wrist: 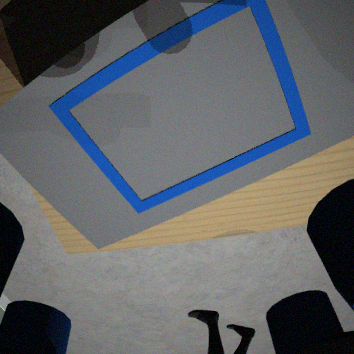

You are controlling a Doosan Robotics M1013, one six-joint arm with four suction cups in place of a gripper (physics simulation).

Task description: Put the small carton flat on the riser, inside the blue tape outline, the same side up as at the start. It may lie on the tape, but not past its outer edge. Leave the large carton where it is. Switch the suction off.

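Places are measured from the arm's base along level axes (x ahead, y left, z up), in millimetres.
Pixels of known places: end effector, tool point: (pixel 167 282).
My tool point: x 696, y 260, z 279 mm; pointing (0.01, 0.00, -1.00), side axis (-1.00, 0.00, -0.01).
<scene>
Ahead of a thing's pixels: the offset from my tool point to its top centre. "spot": to the spot under its first point. Level surfaces: height alone.
The blue tape outline {spot: dx -58, dy +51, dz -162 mm} (pixel 223 167) lies on the grey riser {spot: dx +75, dy +139, dz -163 mm} (pixel 104 231) in the upper part of the wrist view. The area inside the tape is bare grey, with faint shadows across it. My gripper (pixel 169 257) shows as four dark suction cups at the left, right and lower edges of the view. No carton shows on the cups, so they look open and empty. They hang above the scene, apart from the riser. The small carton and the large carton cannot be made out in this view.
A pale wooden table top {dz -283 mm} (pixel 280 187) shows beyond the riser's near edge. The grey floor (pixel 150 280) lies past the table edge. A very dark area (pixel 50 30) borders the riser at upper left. Two black curved shapes (pixel 213 330) (pixel 243 337) stand out against the floor.
</scene>
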